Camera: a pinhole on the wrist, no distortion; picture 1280 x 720 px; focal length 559.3 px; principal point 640.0 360.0 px. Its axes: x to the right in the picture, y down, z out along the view. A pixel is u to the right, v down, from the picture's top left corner.
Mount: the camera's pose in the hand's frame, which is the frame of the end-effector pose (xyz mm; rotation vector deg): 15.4 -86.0 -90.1 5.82 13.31 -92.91
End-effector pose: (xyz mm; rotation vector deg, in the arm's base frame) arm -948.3 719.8 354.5 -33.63 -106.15 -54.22
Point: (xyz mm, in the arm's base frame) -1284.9 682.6 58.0
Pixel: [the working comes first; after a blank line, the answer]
In the camera's frame: 223.6 -145.3 356.5

990.9 132.0
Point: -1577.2 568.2 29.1
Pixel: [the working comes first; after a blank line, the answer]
In the camera's frame: 485.3 -34.3 492.6

1191.0 321.1
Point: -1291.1 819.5 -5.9
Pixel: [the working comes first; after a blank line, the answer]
In the camera's frame: 148.6 -213.9 468.5

817.4 104.6
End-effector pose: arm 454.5 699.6 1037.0 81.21 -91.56 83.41
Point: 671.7 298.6 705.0
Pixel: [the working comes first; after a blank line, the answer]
In the camera's frame: -167.1 -299.9 558.0

472.5 59.4
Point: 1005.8 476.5 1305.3
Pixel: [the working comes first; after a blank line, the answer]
In the camera's frame: 391.2 128.5 466.7

1108.8 514.1
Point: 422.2 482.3 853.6
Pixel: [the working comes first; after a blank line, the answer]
In the camera's frame: -269.0 -138.2 272.4

87.8 76.3
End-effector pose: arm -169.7 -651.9 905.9 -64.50 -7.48 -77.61
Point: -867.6 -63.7 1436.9
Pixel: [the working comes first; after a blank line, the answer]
In the camera's frame: 797.3 -270.9 566.2

outside the picture
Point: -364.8 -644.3 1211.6
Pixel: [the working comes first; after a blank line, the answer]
In the camera's frame: 198.5 121.2 208.0

1173.7 685.8
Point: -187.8 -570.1 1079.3
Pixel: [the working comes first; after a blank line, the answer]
In the camera's frame: -9.3 18.1 231.3

617.4 403.9
